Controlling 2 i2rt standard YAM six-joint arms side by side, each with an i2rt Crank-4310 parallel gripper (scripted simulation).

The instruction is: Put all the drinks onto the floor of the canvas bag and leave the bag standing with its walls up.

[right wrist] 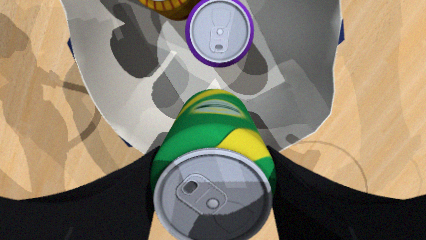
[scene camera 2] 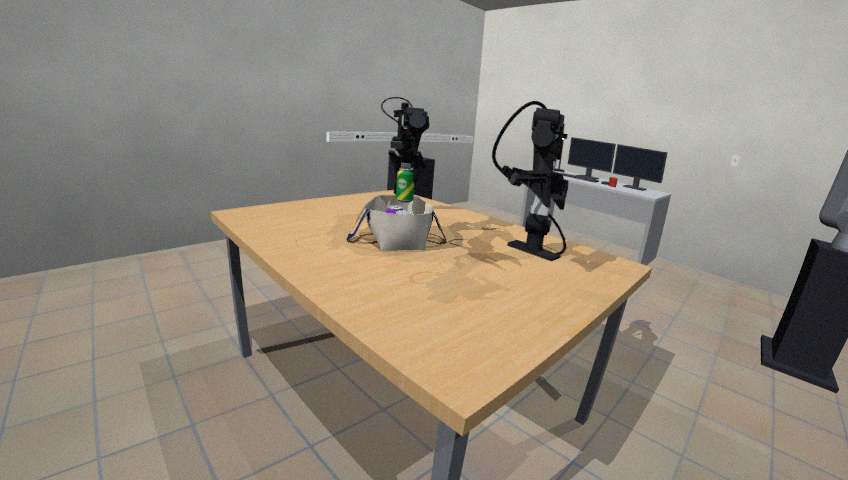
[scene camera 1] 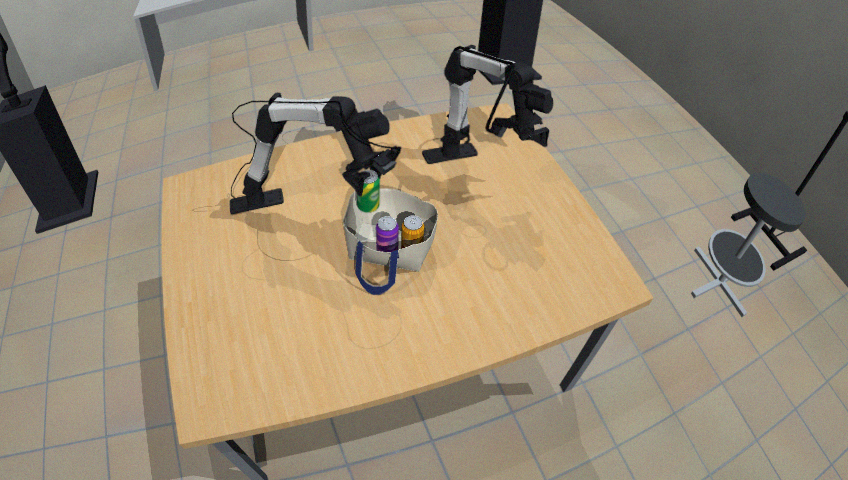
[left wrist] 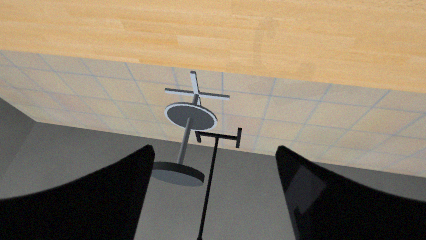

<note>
In view: my left gripper (scene camera 2: pixel 555 208), my right gripper (scene camera 2: pixel 405 182) and a canvas bag (scene camera 1: pixel 394 203).
The canvas bag is seen too in the right wrist view (right wrist: pixel 124 80) and in scene camera 2 (scene camera 2: pixel 392 231). My left gripper shows as well in scene camera 1 (scene camera 1: pixel 539 140) and in the left wrist view (left wrist: pixel 215 148). My right gripper also shows in the right wrist view (right wrist: pixel 213 149).
</note>
